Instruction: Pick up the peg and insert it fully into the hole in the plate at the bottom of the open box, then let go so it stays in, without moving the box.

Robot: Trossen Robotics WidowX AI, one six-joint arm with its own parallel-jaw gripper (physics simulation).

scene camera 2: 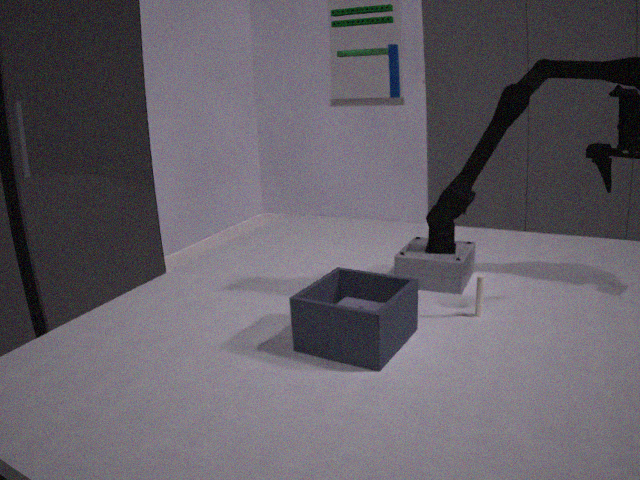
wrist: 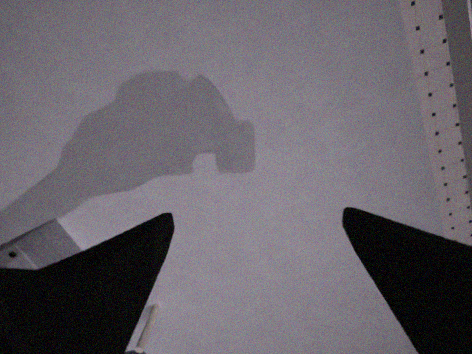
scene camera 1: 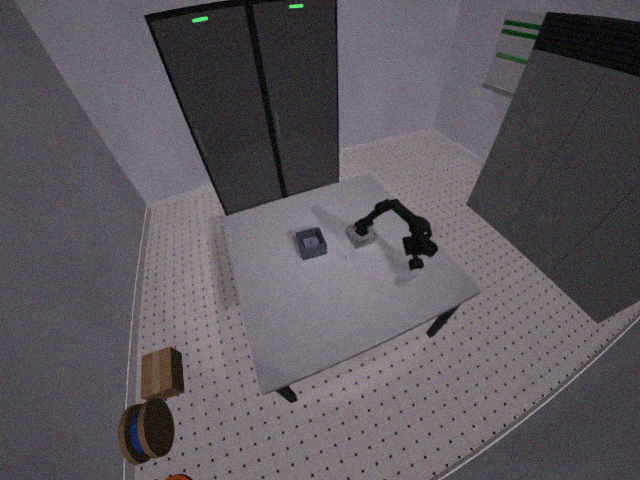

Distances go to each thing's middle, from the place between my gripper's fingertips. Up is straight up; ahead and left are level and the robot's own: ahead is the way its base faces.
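My gripper: 0.53 m left of the blue-grey box (scene camera 2: 320,327), 0.28 m short of it, 0.16 m above it.
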